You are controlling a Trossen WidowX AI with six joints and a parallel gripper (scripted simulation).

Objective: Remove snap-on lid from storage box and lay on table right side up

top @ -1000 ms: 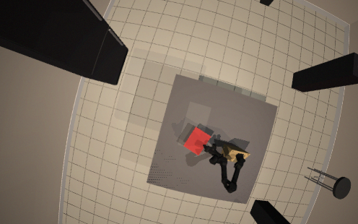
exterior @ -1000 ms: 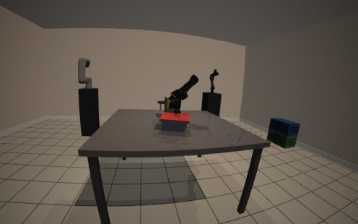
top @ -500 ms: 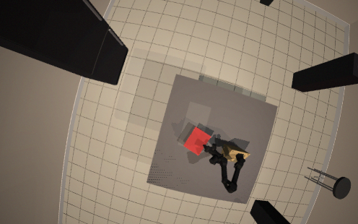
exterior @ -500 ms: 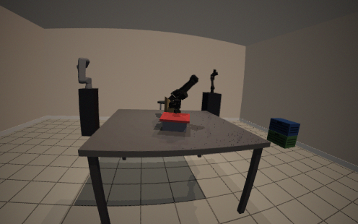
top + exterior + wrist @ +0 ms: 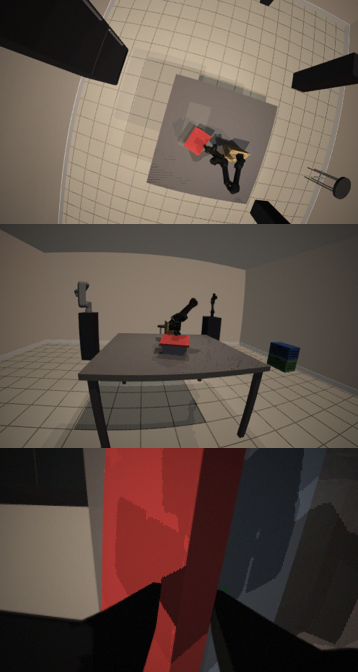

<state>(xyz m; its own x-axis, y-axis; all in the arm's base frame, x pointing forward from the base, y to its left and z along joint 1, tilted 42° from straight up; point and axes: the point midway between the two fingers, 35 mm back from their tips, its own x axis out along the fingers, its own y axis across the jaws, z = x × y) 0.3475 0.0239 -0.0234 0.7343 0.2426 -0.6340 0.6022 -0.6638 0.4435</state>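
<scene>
My gripper tip is now 80 mm short of the red lid, 20 mm to the left of it and 10 mm above it. Also, from my gripper tip: storage box: 80 mm below, 70 mm ahead, 20 mm to the right.
</scene>
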